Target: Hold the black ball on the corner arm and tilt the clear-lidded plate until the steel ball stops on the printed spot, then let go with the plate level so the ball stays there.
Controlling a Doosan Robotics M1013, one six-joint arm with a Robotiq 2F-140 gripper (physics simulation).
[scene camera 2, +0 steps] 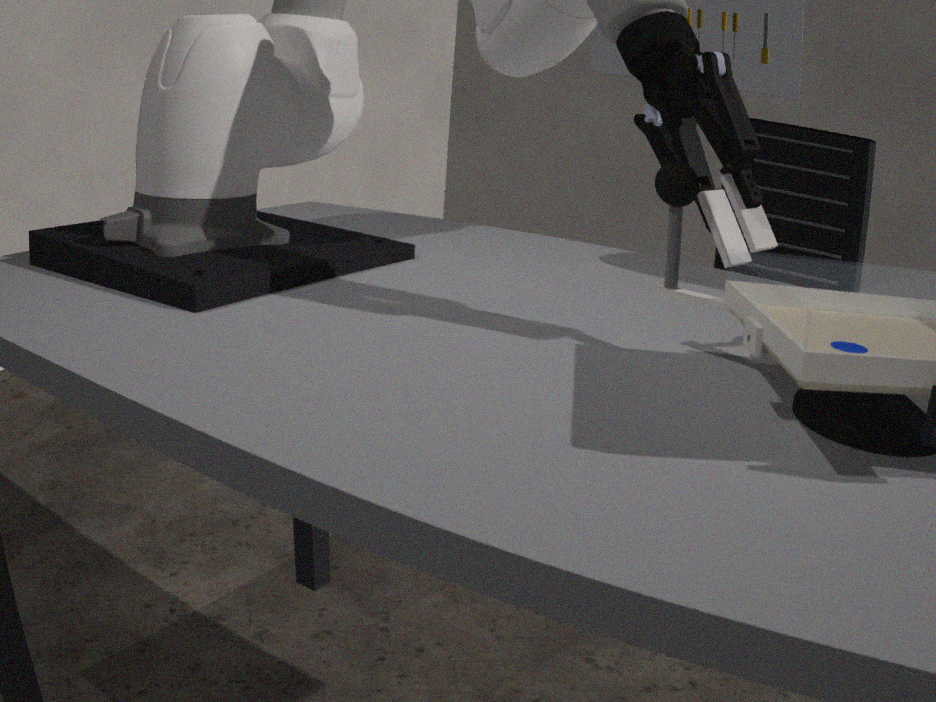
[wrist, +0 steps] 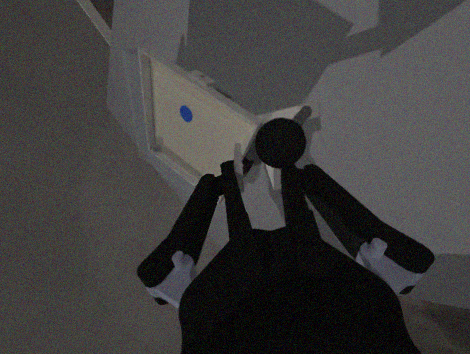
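The black ball (scene camera 2: 675, 185) (wrist: 280, 142) sits on top of a grey upright post (scene camera 2: 672, 249) (wrist: 303, 114) at the plate's corner arm. My gripper (scene camera 2: 750, 255) (wrist: 252, 152) is drawn in to a narrow gap, with nothing between its pale pads. The pads are beside and past the ball, and the ball covers part of one finger in the wrist view. The cream plate (scene camera 2: 802, 368) (wrist: 145, 100) has raised walls and bears the blue printed spot (scene camera 2: 849, 347) (wrist: 186, 113). A faint grey round shape (wrist: 158, 142), possibly the steel ball, is in a plate corner. The clear lid is hard to make out.
A black round base (scene camera 2: 861, 423) is under the plate. The robot's base stands on a black slab (scene camera 2: 189, 290) at the left of the grey table (scene camera 2: 423, 392). A black slatted panel (scene camera 2: 812, 181) stands behind the gripper.
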